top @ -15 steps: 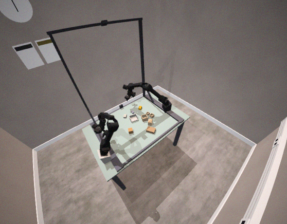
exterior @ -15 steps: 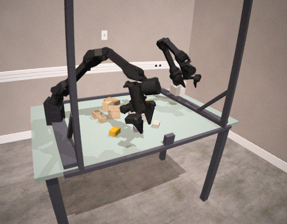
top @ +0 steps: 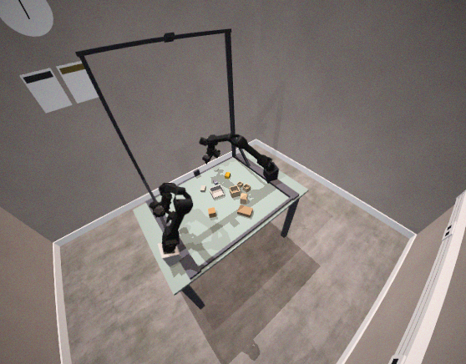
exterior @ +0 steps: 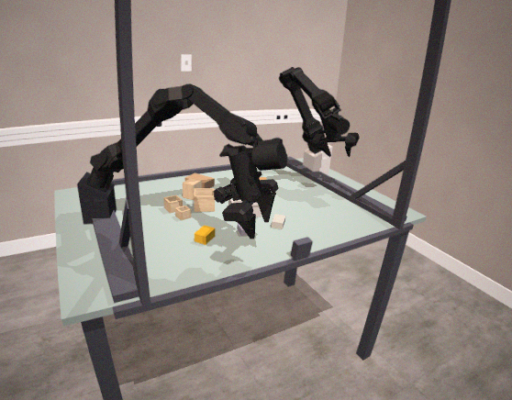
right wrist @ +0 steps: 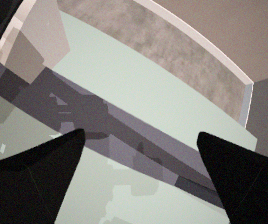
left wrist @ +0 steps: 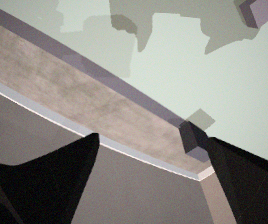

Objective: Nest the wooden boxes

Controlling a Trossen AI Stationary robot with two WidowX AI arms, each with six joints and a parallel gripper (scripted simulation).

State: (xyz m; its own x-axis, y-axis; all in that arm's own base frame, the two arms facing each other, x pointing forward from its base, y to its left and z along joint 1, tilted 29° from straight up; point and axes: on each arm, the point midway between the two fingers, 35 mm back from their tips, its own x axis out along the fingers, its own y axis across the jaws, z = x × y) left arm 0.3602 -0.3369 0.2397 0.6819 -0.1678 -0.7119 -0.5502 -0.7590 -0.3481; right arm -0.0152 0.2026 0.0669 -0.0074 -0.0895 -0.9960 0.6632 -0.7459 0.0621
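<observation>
Right now the flat brown box is 56 cm ahead of my left hand, 13 cm to the right of it and 12 cm below it. Also, from my left hand: cream block: 20 cm to the right, 14 cm ahead, 13 cm below; orange cube: 40 cm ahead, 31 cm to the right, 11 cm below; purple block: 16 cm ahead, 13 cm below, 8 cm to the right.
</observation>
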